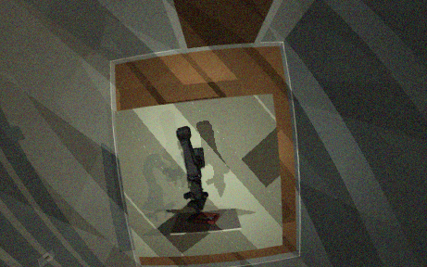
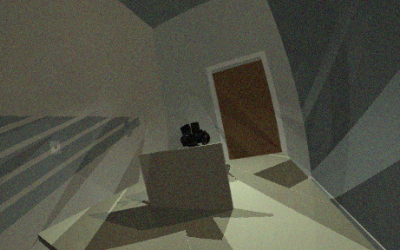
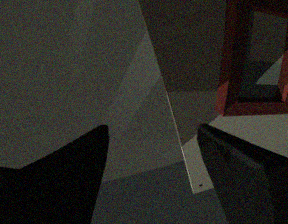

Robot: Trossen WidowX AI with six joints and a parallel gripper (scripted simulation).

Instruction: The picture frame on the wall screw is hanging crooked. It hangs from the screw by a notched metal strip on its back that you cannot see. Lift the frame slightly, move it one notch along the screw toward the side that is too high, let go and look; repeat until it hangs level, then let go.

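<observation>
The picture frame is 170 mm below my gripper tip, 140 mm ahead of it and 20 mm to the left of it. From my gripper tip the other things lie so: wall panel 170 mm below, 150 mm ahead, 10 mm to the left.
</observation>
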